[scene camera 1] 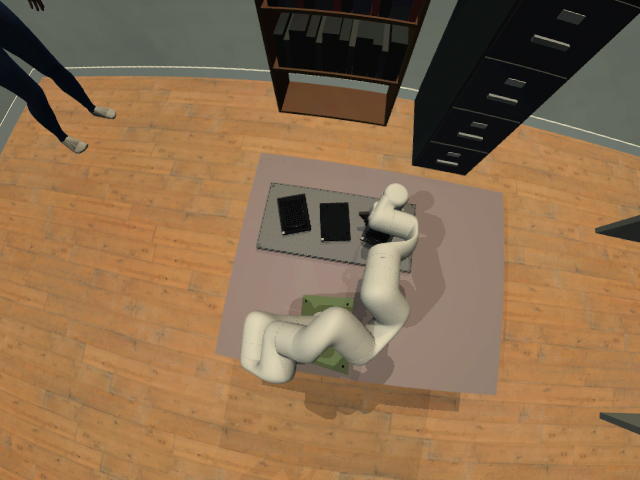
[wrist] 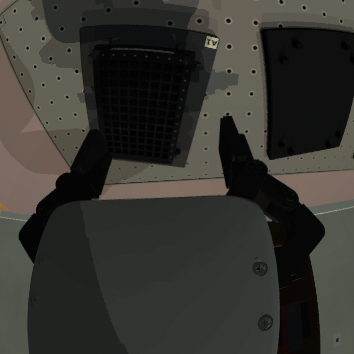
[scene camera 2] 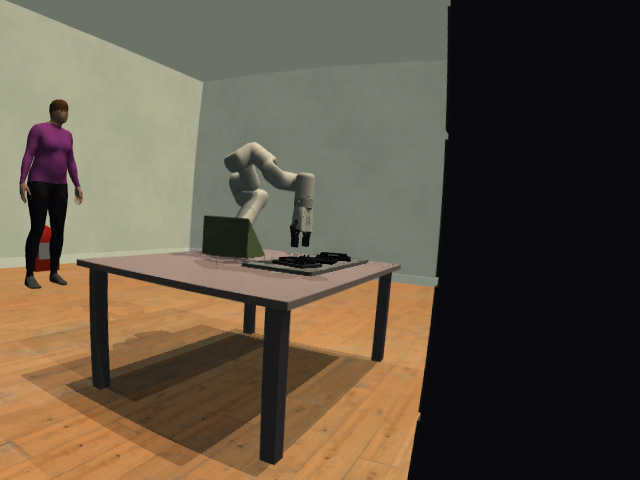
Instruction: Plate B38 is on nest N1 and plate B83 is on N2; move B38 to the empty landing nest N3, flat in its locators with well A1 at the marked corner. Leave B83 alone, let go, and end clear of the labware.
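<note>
A black gridded plate [wrist: 142,105] sits on a dark nest [wrist: 201,80] with an A1 mark at one corner, beneath the gripper. Another black plate [scene camera 1: 294,210] sits on the nest at the far left in scene view 1. The empty black nest [scene camera 1: 334,221] [wrist: 309,92] lies between them, with upright locators near its corners. The plates' codes cannot be read. My gripper [scene camera 2: 300,244] [wrist: 159,136] is open and empty, pointing down above the plate nearest it; its fingers stand apart from it. In scene view 1 the arm hides part of that plate and nest.
The nests stand on a grey perforated board [scene camera 1: 310,249] [wrist: 240,60] on the pinkish table [scene camera 1: 460,310] [scene camera 2: 206,279]. The green arm base [scene camera 1: 327,300] [scene camera 2: 227,236] is on the table. A bookshelf [scene camera 1: 391,103] and dark cabinet [scene camera 1: 429,113] stand beyond it. A person [scene camera 2: 50,155] stands farther away.
</note>
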